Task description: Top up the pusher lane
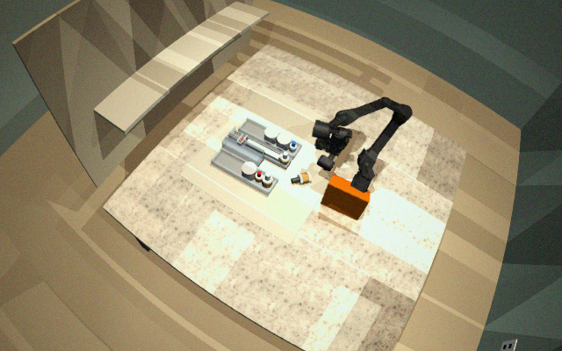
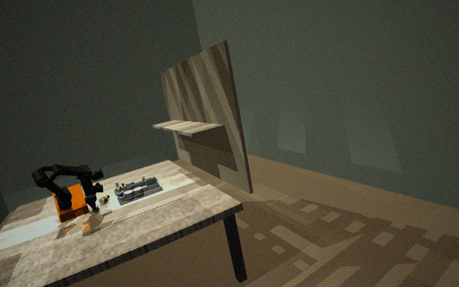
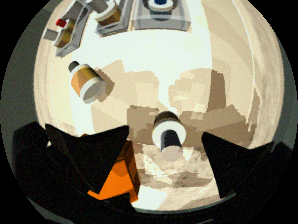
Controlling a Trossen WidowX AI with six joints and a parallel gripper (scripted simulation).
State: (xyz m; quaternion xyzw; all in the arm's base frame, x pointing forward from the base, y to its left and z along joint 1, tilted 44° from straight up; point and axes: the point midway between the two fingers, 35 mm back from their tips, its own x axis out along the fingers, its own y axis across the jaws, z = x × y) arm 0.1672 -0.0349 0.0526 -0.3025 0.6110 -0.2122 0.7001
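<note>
The pale jar is 23 cm to the left of my gripper tip, 15 cm ahead of it and 1 cm above it. Round my gripper tip: grey lane rack: 30 cm ahead, 15 cm to the left, 2 cm below.
</note>
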